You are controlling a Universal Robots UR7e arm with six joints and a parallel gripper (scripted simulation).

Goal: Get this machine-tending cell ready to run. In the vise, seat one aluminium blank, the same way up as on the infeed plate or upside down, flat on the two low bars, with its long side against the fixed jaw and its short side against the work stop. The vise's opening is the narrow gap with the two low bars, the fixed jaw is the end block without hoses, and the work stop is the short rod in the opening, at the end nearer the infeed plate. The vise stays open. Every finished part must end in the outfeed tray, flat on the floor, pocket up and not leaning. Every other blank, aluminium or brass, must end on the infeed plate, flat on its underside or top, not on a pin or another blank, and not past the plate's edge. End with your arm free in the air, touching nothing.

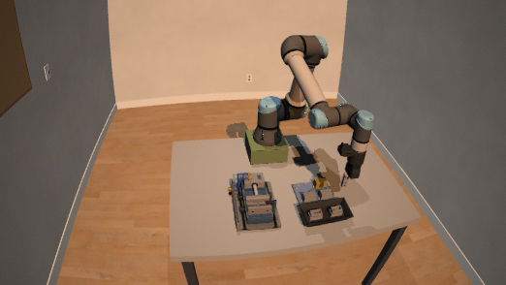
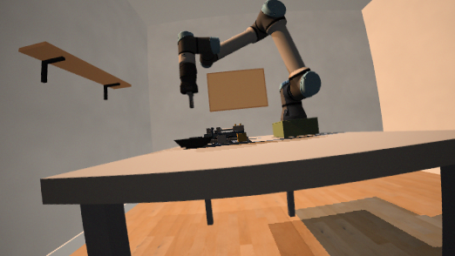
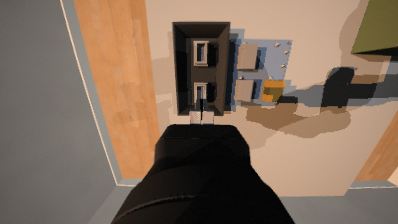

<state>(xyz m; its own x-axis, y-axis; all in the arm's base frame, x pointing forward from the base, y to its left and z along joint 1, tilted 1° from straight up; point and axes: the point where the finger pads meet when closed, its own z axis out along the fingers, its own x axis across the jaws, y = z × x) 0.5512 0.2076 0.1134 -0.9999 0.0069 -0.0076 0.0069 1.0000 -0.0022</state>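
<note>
Right now the brass blank is 210 mm behind my hand, 10 mm to the right of it and 170 mm below it. Also, from my hand: vise 130 mm behind, 350 mm to the right, 160 mm below.
</note>
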